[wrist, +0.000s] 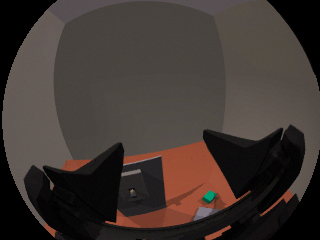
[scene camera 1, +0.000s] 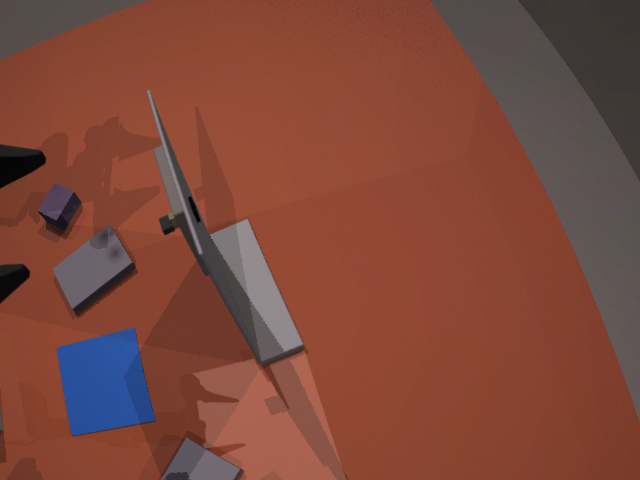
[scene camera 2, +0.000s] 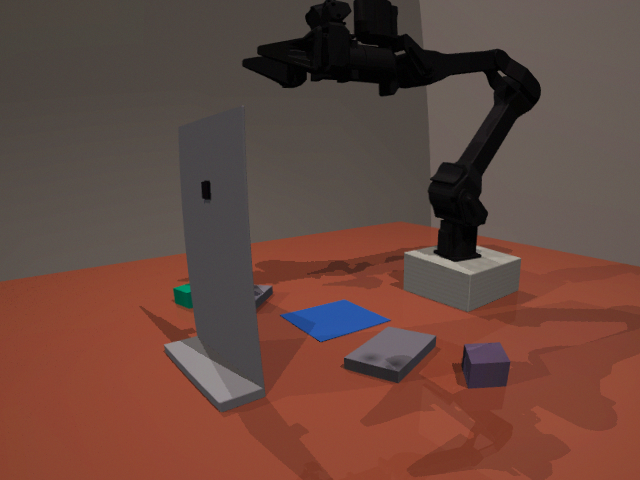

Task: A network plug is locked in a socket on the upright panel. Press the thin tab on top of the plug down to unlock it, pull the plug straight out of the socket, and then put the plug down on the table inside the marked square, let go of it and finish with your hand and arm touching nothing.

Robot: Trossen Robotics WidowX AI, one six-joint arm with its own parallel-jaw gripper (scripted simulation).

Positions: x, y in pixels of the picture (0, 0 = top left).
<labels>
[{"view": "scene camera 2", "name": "my gripper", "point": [249, 57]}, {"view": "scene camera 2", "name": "blue marked square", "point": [324, 322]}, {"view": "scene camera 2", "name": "grey upright panel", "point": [224, 362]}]
</labels>
